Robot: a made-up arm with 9 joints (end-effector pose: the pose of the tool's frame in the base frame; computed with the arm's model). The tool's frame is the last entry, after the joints. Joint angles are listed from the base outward.
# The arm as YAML. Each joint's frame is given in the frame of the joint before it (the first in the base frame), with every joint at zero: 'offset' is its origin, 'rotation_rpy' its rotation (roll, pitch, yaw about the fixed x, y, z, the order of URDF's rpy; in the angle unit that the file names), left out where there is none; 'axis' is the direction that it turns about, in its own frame. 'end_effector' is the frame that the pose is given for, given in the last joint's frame.
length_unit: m
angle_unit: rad
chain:
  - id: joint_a
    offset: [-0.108, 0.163, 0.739]
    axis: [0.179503, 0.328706, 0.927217]
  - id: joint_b
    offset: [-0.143, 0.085, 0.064]
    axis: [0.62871, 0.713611, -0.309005]
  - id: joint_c
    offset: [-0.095, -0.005, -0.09]
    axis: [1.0, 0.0, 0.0]
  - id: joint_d
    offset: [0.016, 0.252, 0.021]
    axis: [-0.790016, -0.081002, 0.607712]
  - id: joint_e
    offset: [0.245, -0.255, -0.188]
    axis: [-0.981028, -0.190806, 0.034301]
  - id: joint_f
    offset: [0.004, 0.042, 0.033]
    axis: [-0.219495, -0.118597, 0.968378]
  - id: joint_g
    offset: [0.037, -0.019, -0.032]
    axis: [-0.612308, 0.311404, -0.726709]
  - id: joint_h
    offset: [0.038, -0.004, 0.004]
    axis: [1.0, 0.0, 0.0]
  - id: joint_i
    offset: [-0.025, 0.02, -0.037]
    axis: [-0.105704, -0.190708, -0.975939]
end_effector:
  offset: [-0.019, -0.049, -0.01]
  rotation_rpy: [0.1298, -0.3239, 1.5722]
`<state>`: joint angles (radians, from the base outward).
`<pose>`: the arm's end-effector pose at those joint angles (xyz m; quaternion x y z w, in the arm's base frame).
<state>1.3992 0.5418 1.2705 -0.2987 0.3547 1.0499 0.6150 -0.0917 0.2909</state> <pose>-0.4274 0.2554 0.8174 0.6786 0.0853 0.6760 0.2743</pose>
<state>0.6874 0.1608 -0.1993 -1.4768 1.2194 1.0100 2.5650 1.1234 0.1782</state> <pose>-0.5336 0.3047 0.3775 -0.3886 0.0933 0.3694 0.8389</pose>
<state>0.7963 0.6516 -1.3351 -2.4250 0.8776 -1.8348 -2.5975 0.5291 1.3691</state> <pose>-0.6622 0.1111 0.3069 0.0475 -0.6981 0.0968 0.7079</pose>
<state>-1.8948 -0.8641 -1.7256 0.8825 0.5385 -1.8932 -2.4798 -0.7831 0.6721</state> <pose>-0.0607 0.0381 0.9904 -0.2280 0.8177 0.4773 0.2273</pose>
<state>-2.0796 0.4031 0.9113 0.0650 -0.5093 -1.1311 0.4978 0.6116 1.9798</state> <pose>0.0988 -0.0354 0.7744 -0.7978 0.1382 0.5830 0.0667</pose>
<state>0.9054 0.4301 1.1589 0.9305 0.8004 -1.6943 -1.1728 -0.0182 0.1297</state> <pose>-0.0917 0.3509 0.6649 0.3561 -0.5358 0.5153 0.5661</pose>
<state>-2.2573 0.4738 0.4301 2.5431 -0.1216 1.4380 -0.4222 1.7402 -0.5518</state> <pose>0.1670 -0.0388 1.0742 0.8343 -0.1722 0.2560 0.4570</pose>
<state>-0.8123 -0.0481 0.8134 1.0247 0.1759 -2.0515 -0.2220 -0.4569 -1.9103</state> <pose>0.0966 0.1444 0.7893 0.0804 -0.2563 0.7096 0.6514</pose>
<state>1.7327 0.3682 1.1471 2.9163 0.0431 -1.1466 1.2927 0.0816 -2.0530</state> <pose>-0.0847 0.4293 1.1746 -0.1493 -0.1950 -0.8829 0.4001</pose>
